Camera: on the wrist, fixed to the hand. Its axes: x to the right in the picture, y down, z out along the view.
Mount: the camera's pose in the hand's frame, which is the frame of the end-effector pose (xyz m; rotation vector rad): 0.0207 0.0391 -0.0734 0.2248 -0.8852 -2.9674
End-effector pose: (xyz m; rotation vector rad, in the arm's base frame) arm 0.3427 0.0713 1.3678 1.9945 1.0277 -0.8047
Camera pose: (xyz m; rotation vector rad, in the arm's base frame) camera 0.4001 0.1242 1.4031 1.1829 -1.7069 1.6736
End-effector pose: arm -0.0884 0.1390 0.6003 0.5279 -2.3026 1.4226
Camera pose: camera -0.1167 0.2191 0.6115 2.5858 0.4016 -0.4577
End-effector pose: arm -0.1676 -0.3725 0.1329 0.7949 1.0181 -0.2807
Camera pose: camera -0.1829 -0.2906 0.1128 1.3335 -0.3984 2.8121
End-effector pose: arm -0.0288 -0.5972 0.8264 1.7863 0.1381 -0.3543
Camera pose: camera 0.0138 -0.5380 0.8713 0.1203 -1.5744 2.3013
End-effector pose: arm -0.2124 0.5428 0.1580 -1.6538 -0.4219 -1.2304
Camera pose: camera -0.2129 0.4571 0.1558 -0.1099 2.0370 0.6744
